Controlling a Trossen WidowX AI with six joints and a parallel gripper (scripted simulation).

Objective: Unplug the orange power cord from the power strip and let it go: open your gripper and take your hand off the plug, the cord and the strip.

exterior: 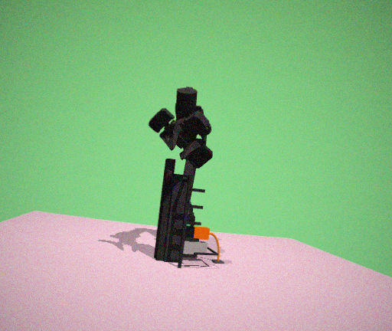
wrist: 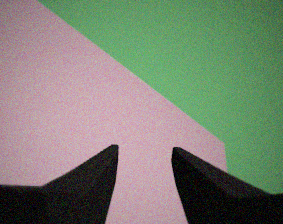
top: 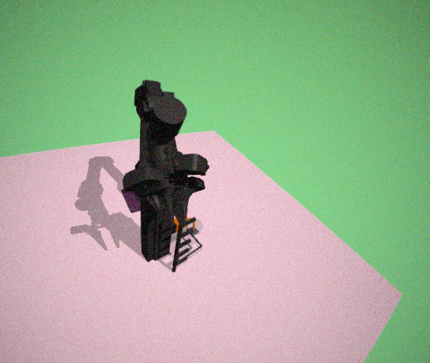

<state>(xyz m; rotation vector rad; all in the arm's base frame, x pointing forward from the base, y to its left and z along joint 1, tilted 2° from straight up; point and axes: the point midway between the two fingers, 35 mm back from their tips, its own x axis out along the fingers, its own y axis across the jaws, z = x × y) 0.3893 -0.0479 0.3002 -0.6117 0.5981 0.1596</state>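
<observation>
Right now my gripper tip is 16 cm past the plug, 8 cm to the right of it and 20 cm above it. Also, from my gripper tip: grey pad 18 cm behind, 16 cm to the left, 29 cm below.
</observation>
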